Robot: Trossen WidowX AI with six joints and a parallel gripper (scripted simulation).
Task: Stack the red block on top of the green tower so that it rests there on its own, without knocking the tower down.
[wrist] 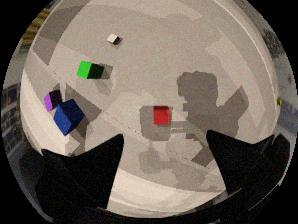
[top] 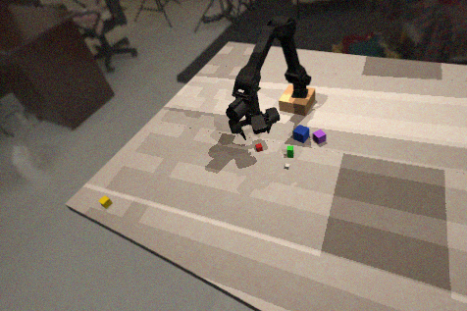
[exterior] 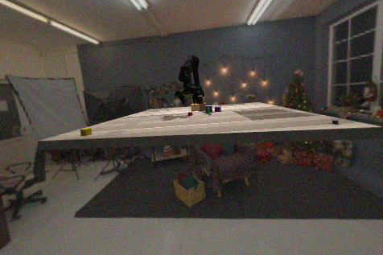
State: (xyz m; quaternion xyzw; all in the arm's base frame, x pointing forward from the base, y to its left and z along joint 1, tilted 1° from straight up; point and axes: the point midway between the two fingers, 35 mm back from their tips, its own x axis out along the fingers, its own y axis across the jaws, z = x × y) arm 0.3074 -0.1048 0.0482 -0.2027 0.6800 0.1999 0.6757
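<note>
The red block is 60 mm below my gripper tip. Round my gripper tip: white cube 70 mm ahead, 130 mm to the left, 70 mm below; blue cube 90 mm behind, 150 mm to the left, 50 mm below; purple cube 90 mm behind, 220 mm to the left, 60 mm below.
</note>
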